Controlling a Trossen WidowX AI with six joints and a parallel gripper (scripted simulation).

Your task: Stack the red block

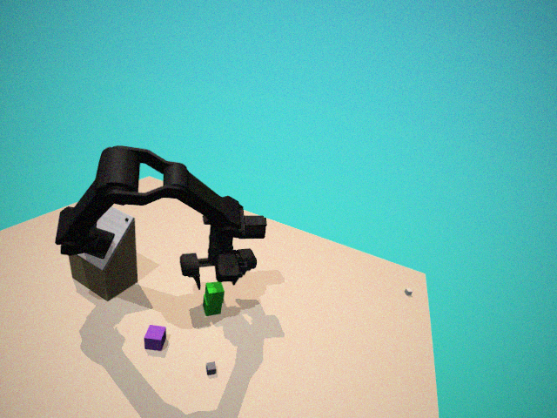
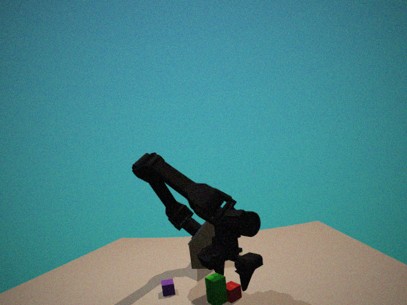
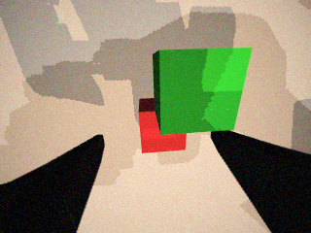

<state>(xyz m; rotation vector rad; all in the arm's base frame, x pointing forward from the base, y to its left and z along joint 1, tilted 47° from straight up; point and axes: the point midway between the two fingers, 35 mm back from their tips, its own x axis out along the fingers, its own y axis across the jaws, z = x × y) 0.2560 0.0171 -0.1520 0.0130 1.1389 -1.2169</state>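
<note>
My gripper tip is 2 cm above the red block. From my gripper tip the other things lie so: small grey cube: 19 cm to the right, 10 cm ahead, 3 cm below; purple cube: 19 cm to the right, 4 cm behind, 2 cm below.
</note>
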